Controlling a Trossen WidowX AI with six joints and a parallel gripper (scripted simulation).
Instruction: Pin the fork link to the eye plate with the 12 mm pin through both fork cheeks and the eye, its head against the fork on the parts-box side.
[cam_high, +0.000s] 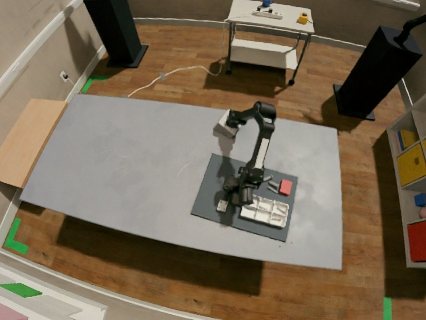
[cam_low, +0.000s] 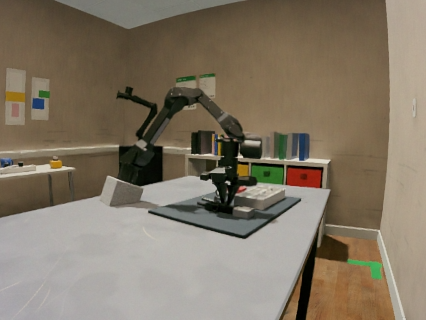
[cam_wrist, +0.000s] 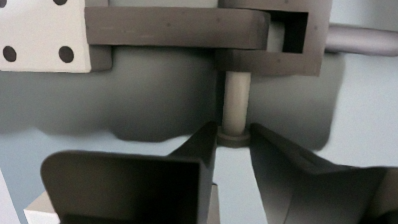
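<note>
My gripper is now 2 cm to the left of the headed pin and 3 cm above it. Also, from my hand: eye plate: 1 cm ahead, 5 cm to the right, 3 cm below; then mat: 1 cm ahead, 5 cm to the left, 5 cm below; then fork link: 3 cm behind, 5 cm to the right, 3 cm below.
</note>
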